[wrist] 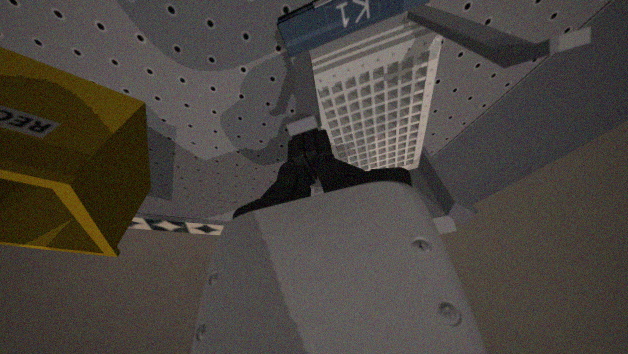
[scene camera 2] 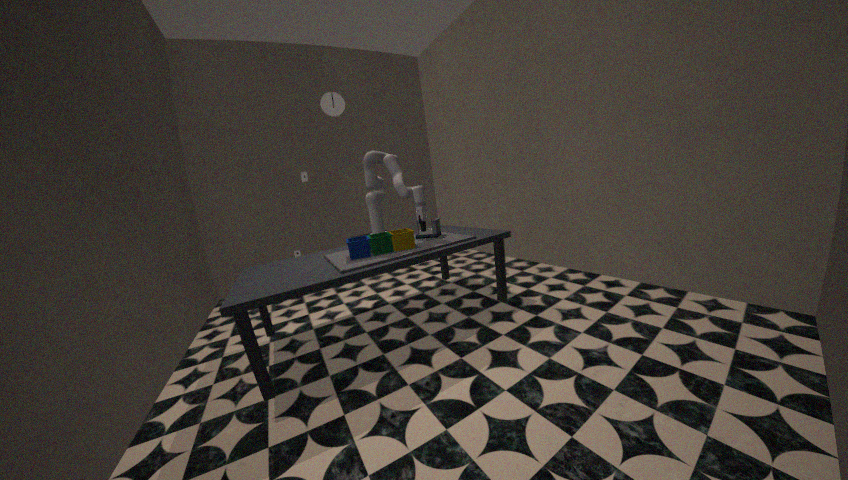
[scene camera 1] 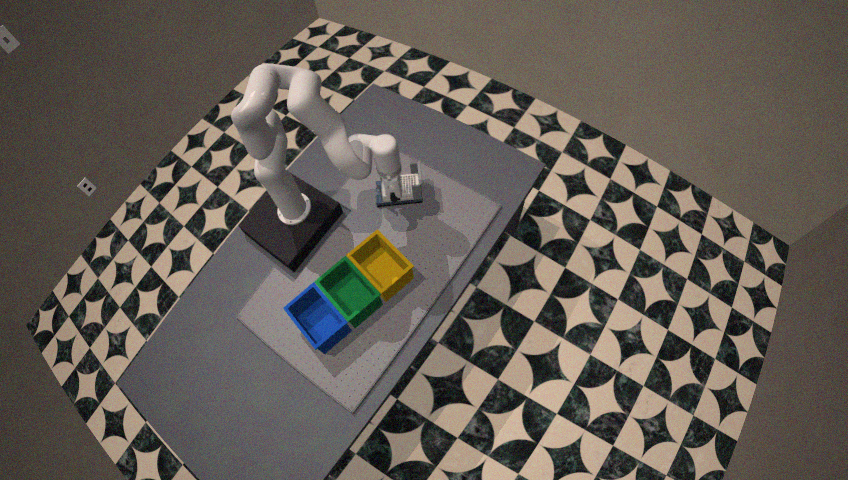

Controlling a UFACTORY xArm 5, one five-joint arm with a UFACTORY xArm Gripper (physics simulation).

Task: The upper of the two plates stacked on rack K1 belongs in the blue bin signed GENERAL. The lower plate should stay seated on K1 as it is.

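Seen in the pictures: gripper, between the fingertips: [wrist: 309,133] [scene camera 2: 424,231] [scene camera 1: 395,198]; arm's base, origin of its link: [scene camera 1: 294,209].
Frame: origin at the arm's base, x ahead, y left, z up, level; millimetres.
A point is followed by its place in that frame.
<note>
My gripper [scene camera 1: 394,196] {z -2, x 291, y 210 mm} [scene camera 2: 423,228] {z -2, x 291, y 210 mm} [wrist: 309,133] {z -2, x 291, y 210 mm} is shut and empty, its black fingers together. In the wrist view its tips are at the light top of a rack guide post, left of the plates; whether they touch it I cannot tell. Rack K1 [scene camera 1: 399,203] {z -40, x 297, y 218 mm} [scene camera 2: 429,236] {z -42, x 315, y 232 mm} [wrist: 320,27] {z -30, x 226, y 200 mm} has a blue labelled front and grey guide posts. White gridded upper plate [wrist: 375,110] {z 0, x 256, y 251 mm} [scene camera 1: 410,181] {z -8, x 294, y 296 mm} lies between the posts. Stepped edges show at its front, but I cannot clearly separate the lower plate. The blue bin [scene camera 1: 335,337] {z 1, x 397, y -285 mm} [scene camera 2: 358,248] {z 6, x 394, y -296 mm} stands at the row's far end; its sign is not readable.
The green bin [scene camera 1: 365,312] {z -1, x 430, y -169 mm} [scene camera 2: 381,242] {z 16, x 430, y -169 mm} stands between the blue bin and the yellow bin [scene camera 1: 398,285] {z -9, x 466, y -42 mm} [scene camera 2: 403,239] {z 10, x 465, y -46 mm} [wrist: 112,165] {z 6, x 358, y 51 mm}, which is nearest the rack. A perforated mat [scene camera 1: 261,315] {z -52, x 117, y -367 mm} lies under bins and rack. The arm's dark base block [scene camera 1: 291,240] {z 0, x 70, y -100 mm} stands behind them on the table [scene camera 1: 178,368] {z -64, x -50, y -718 mm}.
</note>
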